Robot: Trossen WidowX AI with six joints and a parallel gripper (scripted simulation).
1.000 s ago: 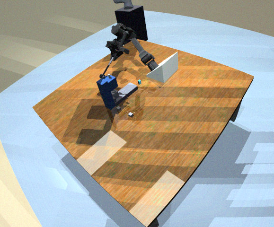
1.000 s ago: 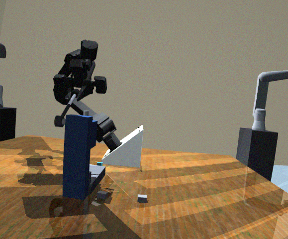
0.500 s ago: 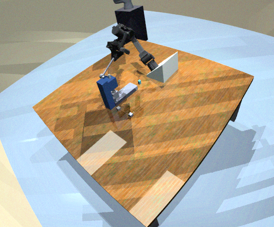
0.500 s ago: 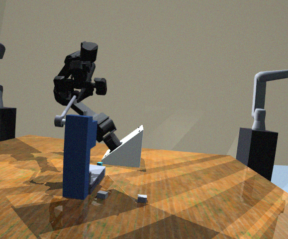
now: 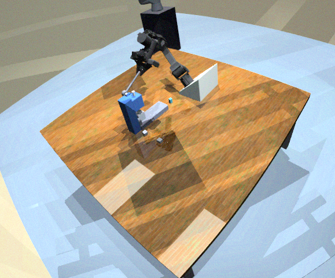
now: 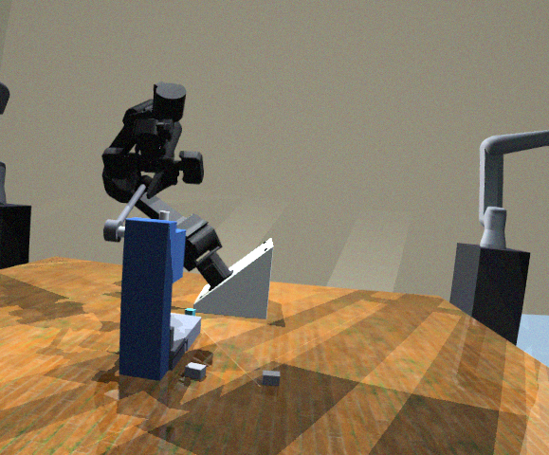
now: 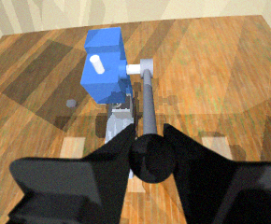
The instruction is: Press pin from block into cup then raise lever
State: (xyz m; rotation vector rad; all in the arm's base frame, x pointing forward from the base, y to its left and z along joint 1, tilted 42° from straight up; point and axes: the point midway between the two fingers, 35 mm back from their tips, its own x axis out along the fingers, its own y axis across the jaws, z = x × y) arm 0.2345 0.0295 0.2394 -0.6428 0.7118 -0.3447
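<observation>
Now: the punch 11 cm ahead of my gripper tip, 7 cm to the left of it and 10 cm below it. From my gripper tip the other things lie so: teal cube 12 cm behind, 9 cm to the left, 23 cm below; then lever 5 cm ahead, 1 cm to the left, 1 cm below.
</observation>
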